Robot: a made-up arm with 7 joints.
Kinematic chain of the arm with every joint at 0, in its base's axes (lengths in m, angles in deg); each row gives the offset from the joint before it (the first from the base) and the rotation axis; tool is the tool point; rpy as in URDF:
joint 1: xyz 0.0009 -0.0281 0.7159 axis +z
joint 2: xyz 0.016 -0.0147 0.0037 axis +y
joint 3: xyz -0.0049 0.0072 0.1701 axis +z
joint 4: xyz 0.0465 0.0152 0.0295 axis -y
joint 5: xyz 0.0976 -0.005 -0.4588 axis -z
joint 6: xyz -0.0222 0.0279 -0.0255 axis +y
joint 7: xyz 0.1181 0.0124 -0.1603 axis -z
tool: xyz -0.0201 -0.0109 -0.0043 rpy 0 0 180
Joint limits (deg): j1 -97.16..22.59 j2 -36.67..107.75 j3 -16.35..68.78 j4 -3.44..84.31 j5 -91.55..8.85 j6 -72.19..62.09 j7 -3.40..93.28
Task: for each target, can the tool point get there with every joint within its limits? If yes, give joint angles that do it. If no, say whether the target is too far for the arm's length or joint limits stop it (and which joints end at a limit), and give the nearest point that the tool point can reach.
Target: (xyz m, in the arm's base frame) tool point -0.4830 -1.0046 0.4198
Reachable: no: too far | nearest point -0.2715 -0.7364 0.5064 | short by 0.352 m
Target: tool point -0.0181 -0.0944 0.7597
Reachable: no: joint limits stop it (at a limit: joint 1, joint 3, joint 4, joint 5, joint 6, joint 7) | nearest point -0.2364 -0.0128 0.8754 | short by 0.260 m
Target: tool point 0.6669 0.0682 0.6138
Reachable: yes | joints 9.34 13.00 -8.19 55.57 -10.60 -23.17 70.45
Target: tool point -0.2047 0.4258 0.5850
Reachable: yes | joints -12.81 80.79 60.06 26.78 -73.92 -7.66 83.98
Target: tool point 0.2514 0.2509 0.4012
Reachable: yes | joints -74.91 45.39 59.84 7.20 -20.32 -18.78 41.95
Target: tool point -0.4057 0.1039 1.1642
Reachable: no: joint limits stop it (at a limit: joint 2, joint 3, joint 4, joint 7) | nearest point -0.3406 0.0828 0.9581 | short by 0.217 m
